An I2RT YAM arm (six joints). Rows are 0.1 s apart.
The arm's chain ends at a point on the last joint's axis. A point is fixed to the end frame.
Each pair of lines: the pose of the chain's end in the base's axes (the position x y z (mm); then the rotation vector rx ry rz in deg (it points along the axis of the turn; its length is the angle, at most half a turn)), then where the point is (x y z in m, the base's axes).
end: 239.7, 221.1, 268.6, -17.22, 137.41, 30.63
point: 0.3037 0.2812 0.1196
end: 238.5, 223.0, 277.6, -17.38, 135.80, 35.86
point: 0.3012 0.2947 0.1333
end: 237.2, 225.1, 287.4, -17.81, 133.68, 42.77
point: 0.2969 0.3117 0.1501
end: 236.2, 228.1, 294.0, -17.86, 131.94, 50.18
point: 0.2904 0.3293 0.1647
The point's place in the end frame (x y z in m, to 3 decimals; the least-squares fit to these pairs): 0.043 -0.013 0.167
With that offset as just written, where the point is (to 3 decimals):
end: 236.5, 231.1, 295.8, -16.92, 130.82, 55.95
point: 0.286 0.343 0.173
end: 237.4, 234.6, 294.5, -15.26, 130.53, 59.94
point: 0.283 0.353 0.177
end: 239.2, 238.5, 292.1, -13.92, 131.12, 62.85
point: 0.281 0.361 0.177
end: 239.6, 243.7, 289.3, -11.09, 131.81, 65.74
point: 0.278 0.370 0.177
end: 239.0, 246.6, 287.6, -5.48, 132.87, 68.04
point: 0.276 0.375 0.178
